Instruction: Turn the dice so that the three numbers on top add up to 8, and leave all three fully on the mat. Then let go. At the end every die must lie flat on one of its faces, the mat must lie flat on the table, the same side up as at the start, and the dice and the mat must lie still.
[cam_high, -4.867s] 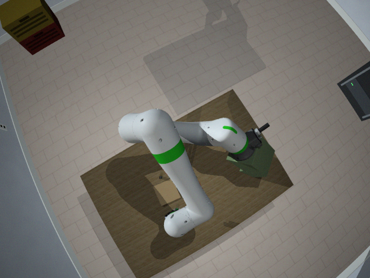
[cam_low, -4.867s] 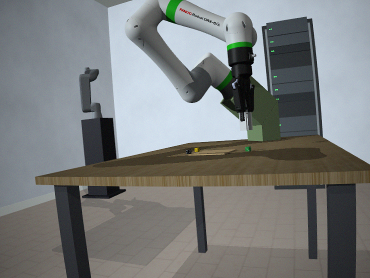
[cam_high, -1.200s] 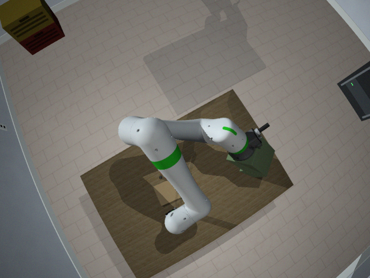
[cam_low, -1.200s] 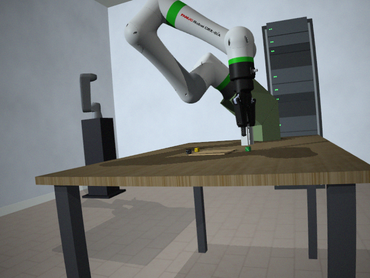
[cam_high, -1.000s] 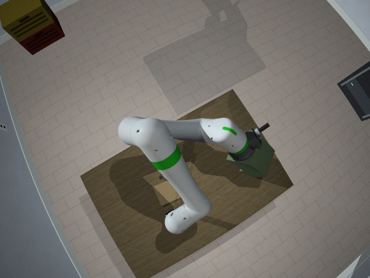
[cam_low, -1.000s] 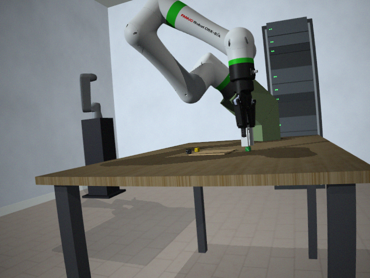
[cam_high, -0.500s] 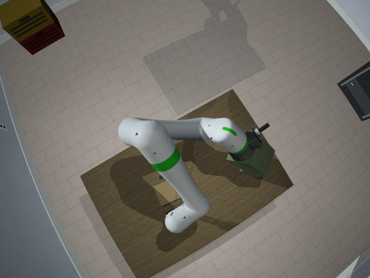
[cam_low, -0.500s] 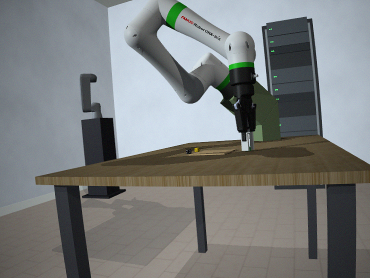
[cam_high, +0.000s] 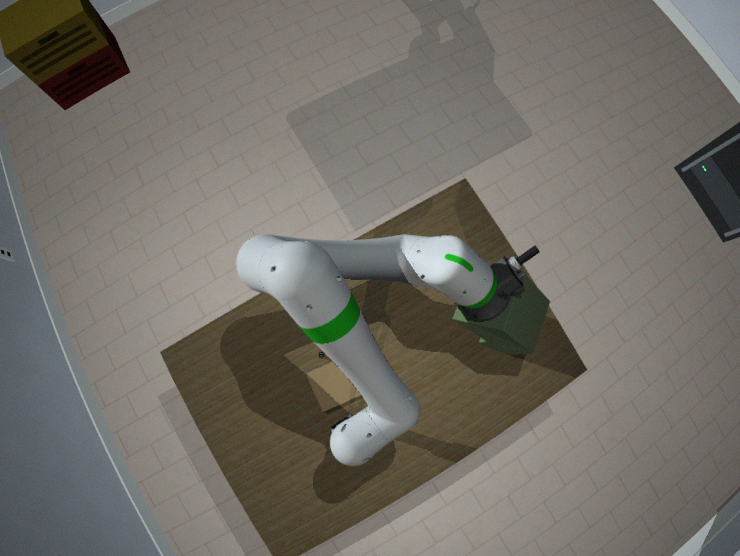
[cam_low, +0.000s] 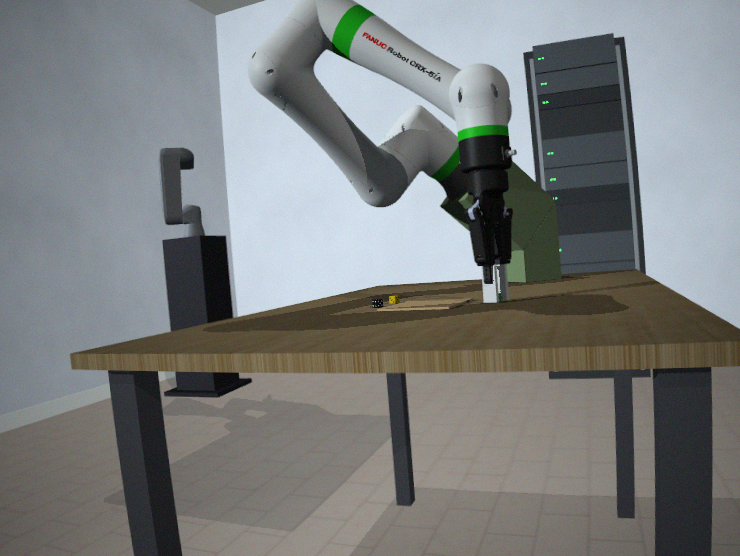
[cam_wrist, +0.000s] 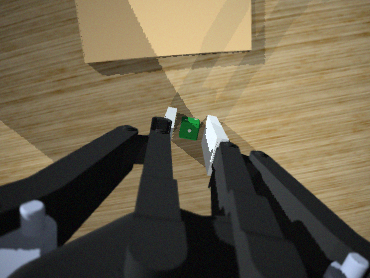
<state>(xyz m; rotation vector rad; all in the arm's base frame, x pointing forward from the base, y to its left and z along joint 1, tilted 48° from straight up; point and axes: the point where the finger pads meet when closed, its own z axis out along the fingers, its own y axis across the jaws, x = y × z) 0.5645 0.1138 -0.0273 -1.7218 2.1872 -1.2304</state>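
Right now my hand is 3 cm above the green die. Round my hand: tan mat (1 cm behind, 13 cm to the right, 3 cm below); yellow die (9 cm behind, 22 cm to the right, 3 cm below); black die (3 cm behind, 24 cm to the right, 3 cm below).
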